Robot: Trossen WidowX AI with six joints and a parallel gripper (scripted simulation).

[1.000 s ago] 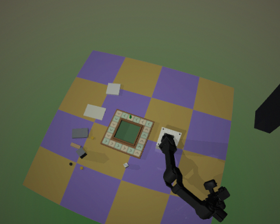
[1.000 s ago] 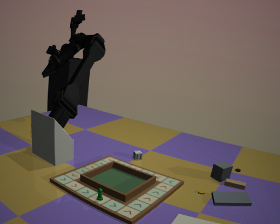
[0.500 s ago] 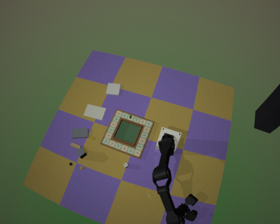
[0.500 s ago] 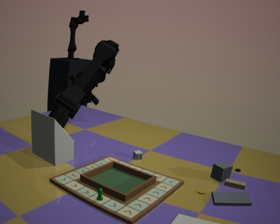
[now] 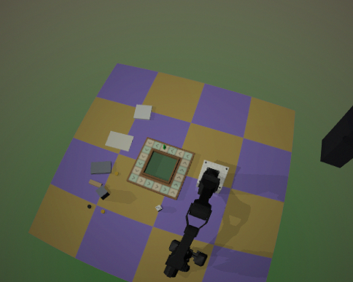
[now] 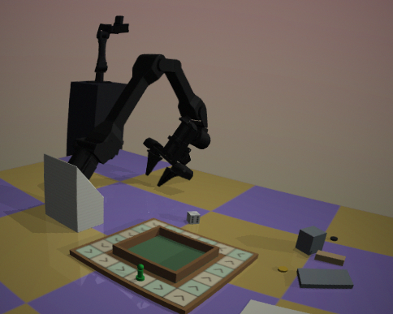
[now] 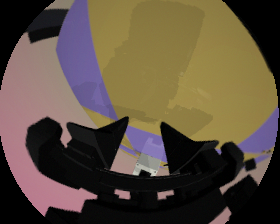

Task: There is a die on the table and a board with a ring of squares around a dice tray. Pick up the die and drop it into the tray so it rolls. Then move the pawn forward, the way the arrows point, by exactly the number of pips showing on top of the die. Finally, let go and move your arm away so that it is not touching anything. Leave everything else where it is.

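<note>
Right now the white die is 250 mm ahead of my gripper tip and 150 mm to the right of it. Round my gripper tip: grey cube 550 mm ahead, 110 mm to the right, 10 mm above; green sunken tray 320 mm ahead, 370 mm to the right, 10 mm below; green pawn 350 mm ahead, 480 mm to the right, 10 mm above.
</note>
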